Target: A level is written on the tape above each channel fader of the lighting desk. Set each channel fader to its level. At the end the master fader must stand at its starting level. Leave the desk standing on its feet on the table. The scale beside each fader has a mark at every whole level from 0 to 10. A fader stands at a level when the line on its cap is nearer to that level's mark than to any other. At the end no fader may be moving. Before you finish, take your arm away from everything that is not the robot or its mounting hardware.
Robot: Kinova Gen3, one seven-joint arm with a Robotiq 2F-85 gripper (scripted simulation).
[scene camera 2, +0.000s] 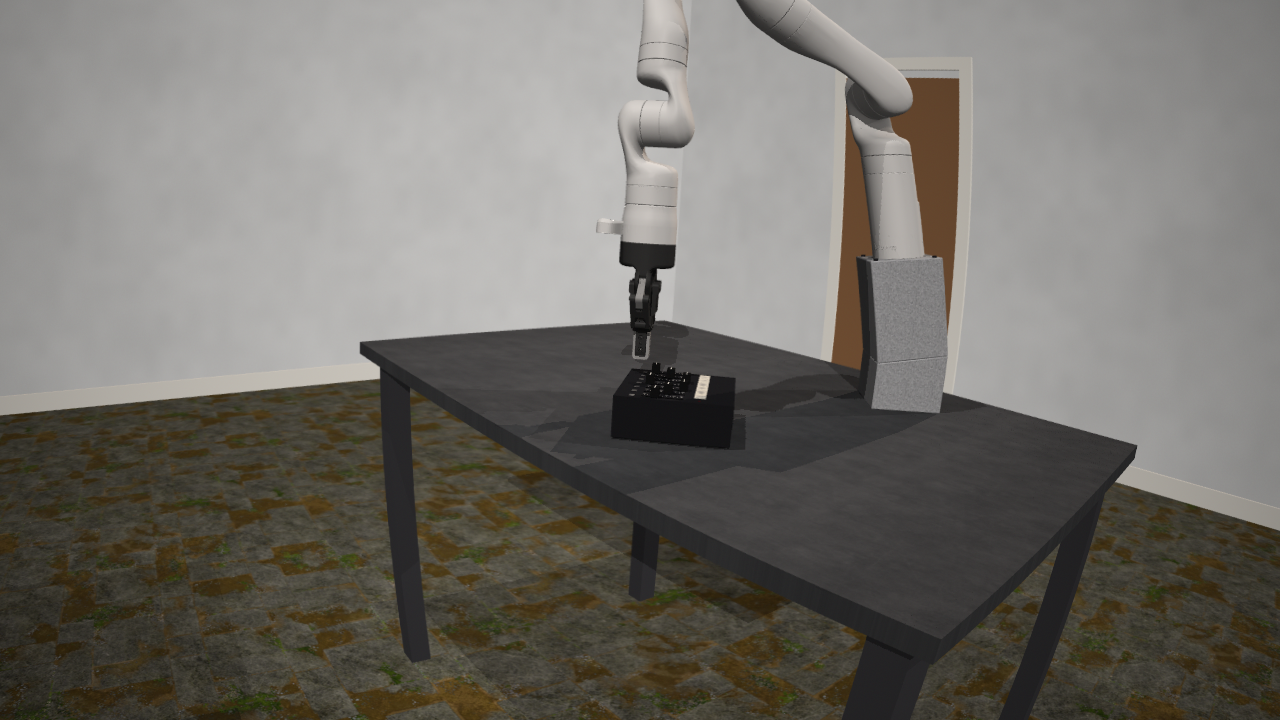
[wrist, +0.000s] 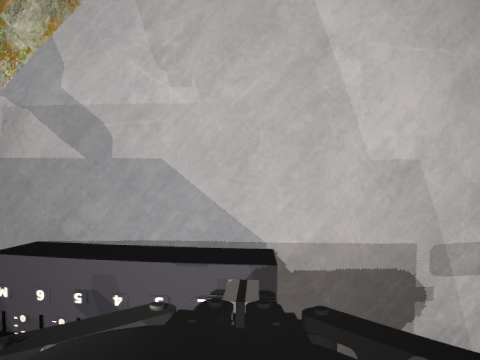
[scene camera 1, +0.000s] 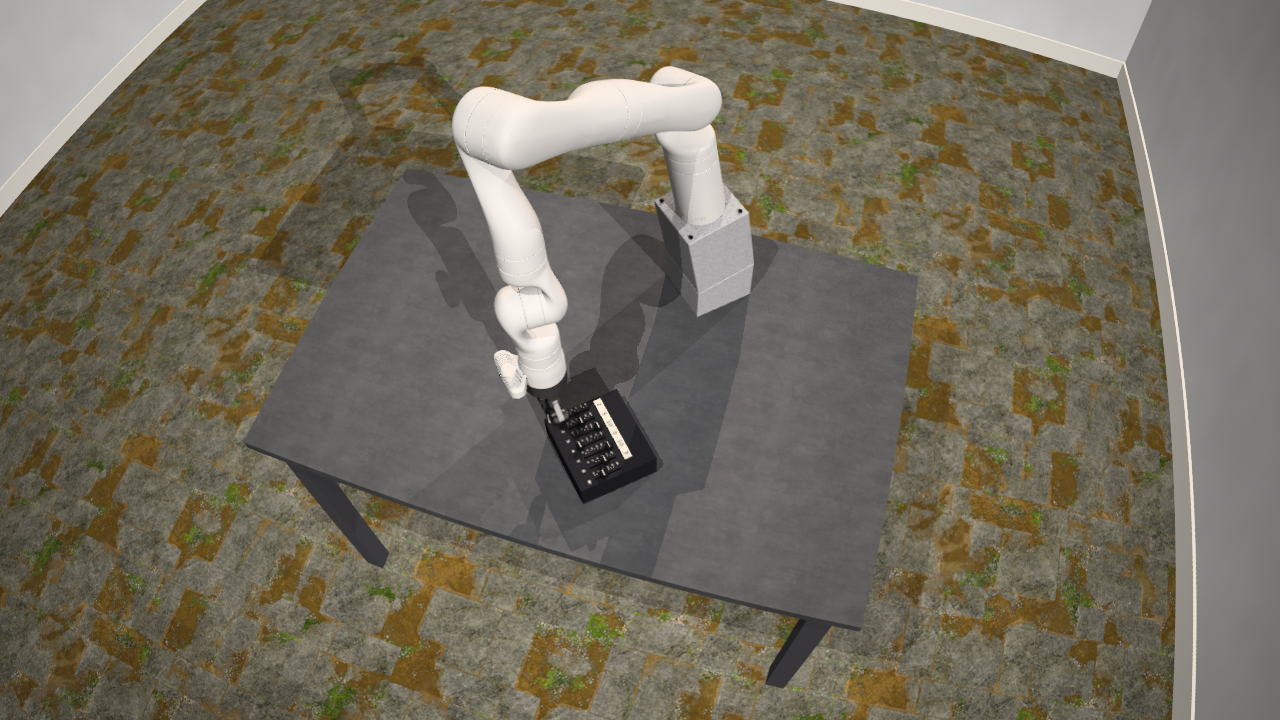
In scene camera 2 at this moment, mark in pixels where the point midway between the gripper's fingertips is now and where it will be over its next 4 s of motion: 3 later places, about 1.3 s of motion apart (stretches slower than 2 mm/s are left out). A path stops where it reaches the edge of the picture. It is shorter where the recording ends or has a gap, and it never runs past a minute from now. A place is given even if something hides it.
My gripper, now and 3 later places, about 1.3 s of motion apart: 640,358; 640,367; 649,367; 648,366
